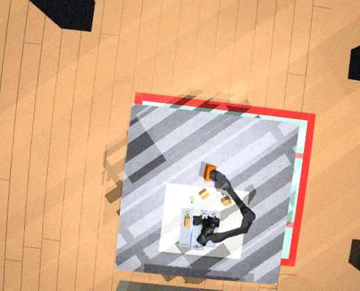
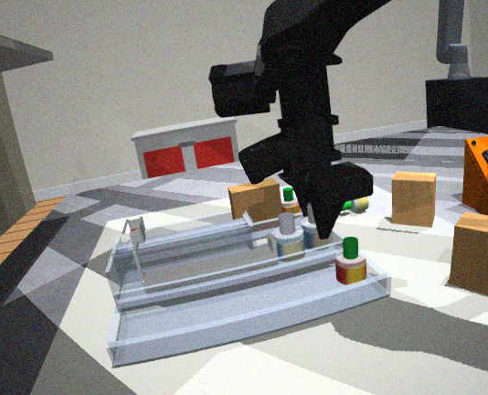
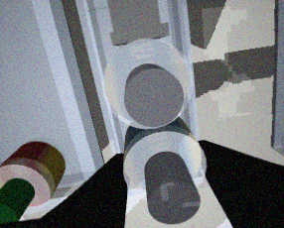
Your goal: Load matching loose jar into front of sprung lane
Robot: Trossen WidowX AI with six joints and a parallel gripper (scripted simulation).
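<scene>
Right now the box is 5 cm ahead of my gripper tip and 12 cm to the right of it. The rest, counted from my gripper tip: sprung lane 14 cm ahead, 2 cm to the right, 2 cm below.
</scene>
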